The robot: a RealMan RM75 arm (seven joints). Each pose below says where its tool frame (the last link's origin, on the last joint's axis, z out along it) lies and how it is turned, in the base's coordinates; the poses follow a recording.
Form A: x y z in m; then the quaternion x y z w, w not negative.
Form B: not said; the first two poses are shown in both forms.
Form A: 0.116 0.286 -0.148 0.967 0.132 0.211 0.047
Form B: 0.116 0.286 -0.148 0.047 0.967 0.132 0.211
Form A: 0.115 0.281 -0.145 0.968 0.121 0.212 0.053
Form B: 0.115 0.281 -0.145 0.053 0.968 0.121 0.212
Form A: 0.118 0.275 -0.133 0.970 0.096 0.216 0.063
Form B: 0.118 0.275 -0.133 0.063 0.970 0.096 0.216
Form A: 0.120 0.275 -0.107 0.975 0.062 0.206 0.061
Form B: 0.120 0.275 -0.107 0.061 0.975 0.062 0.206
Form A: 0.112 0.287 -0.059 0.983 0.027 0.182 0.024
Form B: 0.112 0.287 -0.059 0.024 0.983 0.027 0.182
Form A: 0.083 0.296 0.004 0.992 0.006 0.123 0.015
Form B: 0.083 0.296 0.004 0.015 0.992 0.006 0.123
